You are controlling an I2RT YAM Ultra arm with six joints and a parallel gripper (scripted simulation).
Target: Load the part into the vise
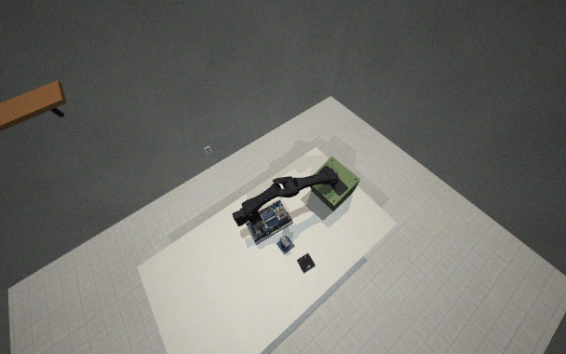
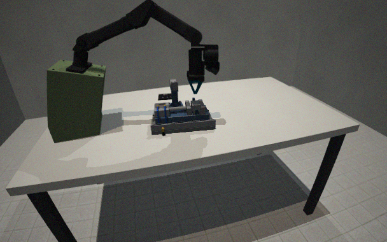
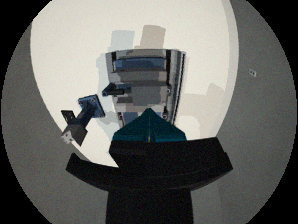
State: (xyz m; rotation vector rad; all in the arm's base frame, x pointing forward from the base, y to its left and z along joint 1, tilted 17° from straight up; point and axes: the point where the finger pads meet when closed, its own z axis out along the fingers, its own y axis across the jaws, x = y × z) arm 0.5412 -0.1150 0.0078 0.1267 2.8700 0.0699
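My hand is 7 cm above the grey block part. From my hand the other things lie so: cylinder rod 8 cm behind, 3 cm to the left, 8 cm below; air cylinder 16 cm behind, 3 cm to the left, 8 cm below; vise 7 cm behind, 3 cm to the left, 12 cm below.
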